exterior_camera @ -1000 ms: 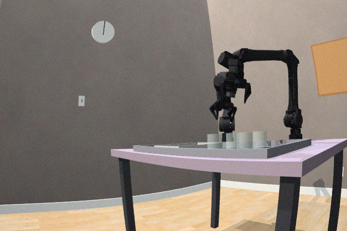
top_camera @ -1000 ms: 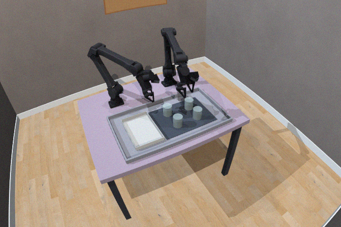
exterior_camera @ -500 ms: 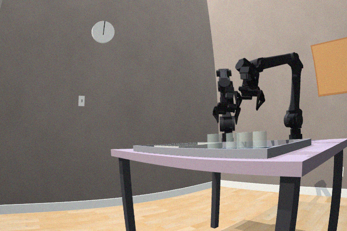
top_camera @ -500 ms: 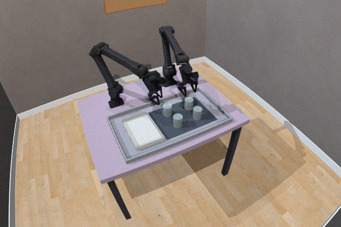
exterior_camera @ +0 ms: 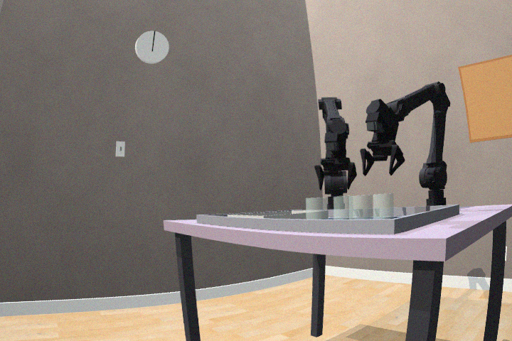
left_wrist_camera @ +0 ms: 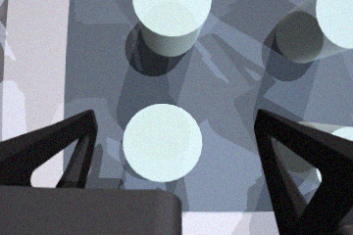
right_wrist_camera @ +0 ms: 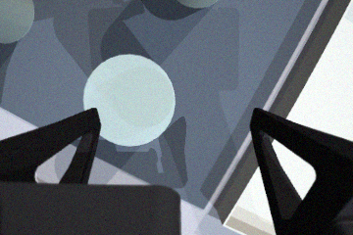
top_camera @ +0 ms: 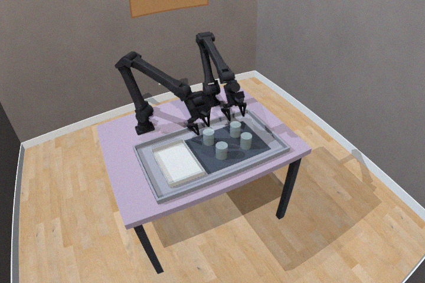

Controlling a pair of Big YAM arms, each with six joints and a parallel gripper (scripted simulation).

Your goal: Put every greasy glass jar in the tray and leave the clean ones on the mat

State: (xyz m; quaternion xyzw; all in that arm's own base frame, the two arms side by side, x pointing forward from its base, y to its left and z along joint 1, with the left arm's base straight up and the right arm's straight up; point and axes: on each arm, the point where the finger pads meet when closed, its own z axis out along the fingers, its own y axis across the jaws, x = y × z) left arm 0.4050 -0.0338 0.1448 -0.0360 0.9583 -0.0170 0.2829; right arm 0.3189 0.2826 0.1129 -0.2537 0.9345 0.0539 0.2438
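Right now my left hand is 140 mm above the dark drying mat, 90 mm to the left of it and 30 mm short of it. Round my left hand: white tray: 400 mm to the right, 130 mm below.
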